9 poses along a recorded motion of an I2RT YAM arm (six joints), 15 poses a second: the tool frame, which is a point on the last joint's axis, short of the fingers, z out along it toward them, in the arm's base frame.
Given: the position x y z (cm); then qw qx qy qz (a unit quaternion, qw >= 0).
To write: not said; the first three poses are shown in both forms.
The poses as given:
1: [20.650, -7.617, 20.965, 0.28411, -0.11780, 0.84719, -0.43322]
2: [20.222, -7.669, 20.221, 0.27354, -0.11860, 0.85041, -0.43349]
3: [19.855, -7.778, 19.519, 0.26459, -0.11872, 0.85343, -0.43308]
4: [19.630, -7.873, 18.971, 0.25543, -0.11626, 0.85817, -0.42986]
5: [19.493, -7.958, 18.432, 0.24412, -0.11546, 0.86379, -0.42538]
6: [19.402, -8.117, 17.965, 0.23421, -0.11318, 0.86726, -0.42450]
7: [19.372, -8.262, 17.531, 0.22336, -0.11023, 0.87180, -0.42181]
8: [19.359, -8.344, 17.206, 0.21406, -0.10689, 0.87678, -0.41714]
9: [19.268, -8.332, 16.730, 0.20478, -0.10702, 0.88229, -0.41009]
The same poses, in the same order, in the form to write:
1: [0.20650, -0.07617, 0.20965, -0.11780, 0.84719, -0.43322, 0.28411]
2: [0.20222, -0.07669, 0.20221, -0.11860, 0.85041, -0.43349, 0.27354]
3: [0.19855, -0.07778, 0.19519, -0.11872, 0.85343, -0.43308, 0.26459]
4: [0.19630, -0.07873, 0.18971, -0.11626, 0.85817, -0.42986, 0.25543]
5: [0.19493, -0.07958, 0.18432, -0.11546, 0.86379, -0.42538, 0.24412]
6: [0.19402, -0.08117, 0.17965, -0.11318, 0.86726, -0.42450, 0.23421]
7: [0.19372, -0.08262, 0.17531, -0.11023, 0.87180, -0.42181, 0.22336]
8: [0.19359, -0.08344, 0.17206, -0.10689, 0.87678, -0.41714, 0.21406]
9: [0.19268, -0.08332, 0.16730, -0.10702, 0.88229, -0.41009, 0.20478]
